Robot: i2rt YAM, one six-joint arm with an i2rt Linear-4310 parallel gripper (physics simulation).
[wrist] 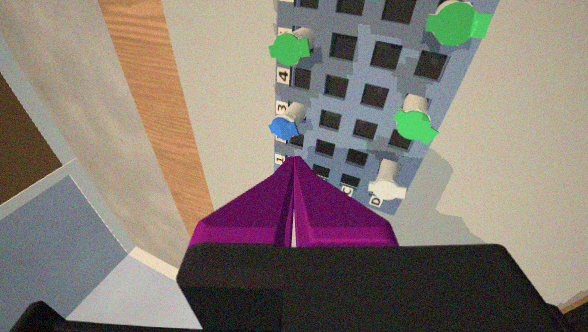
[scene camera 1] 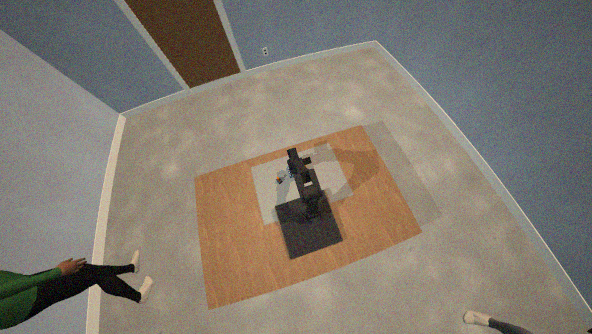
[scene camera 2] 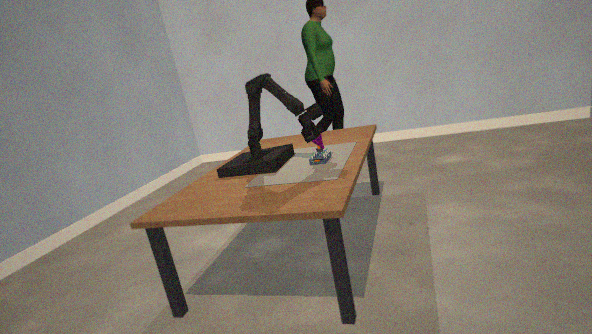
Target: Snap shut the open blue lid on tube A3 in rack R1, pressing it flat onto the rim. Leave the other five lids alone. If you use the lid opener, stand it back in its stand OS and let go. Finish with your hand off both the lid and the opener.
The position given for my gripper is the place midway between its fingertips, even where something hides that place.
My gripper (wrist: 294,166) is shut and holds nothing. Further things: a grey mat (wrist: 500,171).
